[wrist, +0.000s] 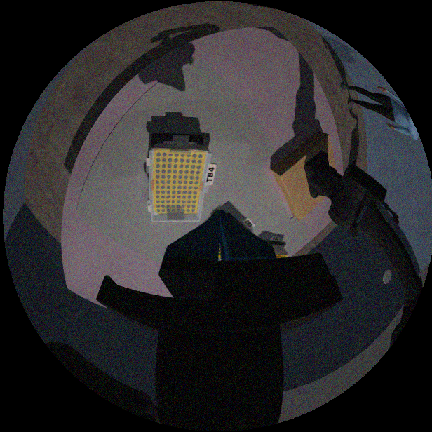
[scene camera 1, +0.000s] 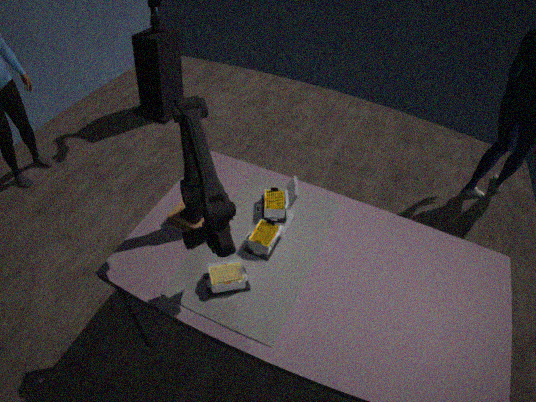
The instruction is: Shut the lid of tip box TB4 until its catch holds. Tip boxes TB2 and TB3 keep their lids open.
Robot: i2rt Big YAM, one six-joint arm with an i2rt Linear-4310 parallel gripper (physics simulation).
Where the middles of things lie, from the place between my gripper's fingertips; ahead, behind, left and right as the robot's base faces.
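The tip box TB4 [scene camera 1: 216,290] is 40 mm ahead of my hand, 10 mm to the right of it and 130 mm below it.
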